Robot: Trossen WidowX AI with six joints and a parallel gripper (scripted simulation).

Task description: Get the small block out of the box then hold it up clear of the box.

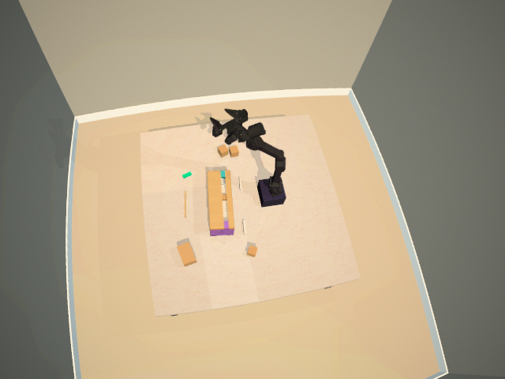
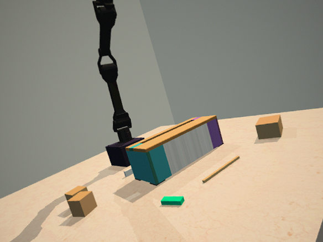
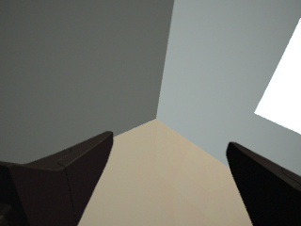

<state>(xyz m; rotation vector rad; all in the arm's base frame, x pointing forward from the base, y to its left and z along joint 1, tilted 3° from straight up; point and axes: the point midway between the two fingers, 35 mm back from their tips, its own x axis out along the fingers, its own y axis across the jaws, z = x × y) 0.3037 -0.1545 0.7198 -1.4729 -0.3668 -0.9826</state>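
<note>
Right now the long box is 4 cm behind my gripper tip, 10 cm to the left of it and 78 cm below it. Also, from my gripper tip: flat green block: 13 cm ahead, 20 cm to the right, 83 cm below; tan block: 3 cm behind, 6 cm to the left, 75 cm below; thin wooden stick: 20 cm ahead, 1 cm to the right, 84 cm below.
</note>
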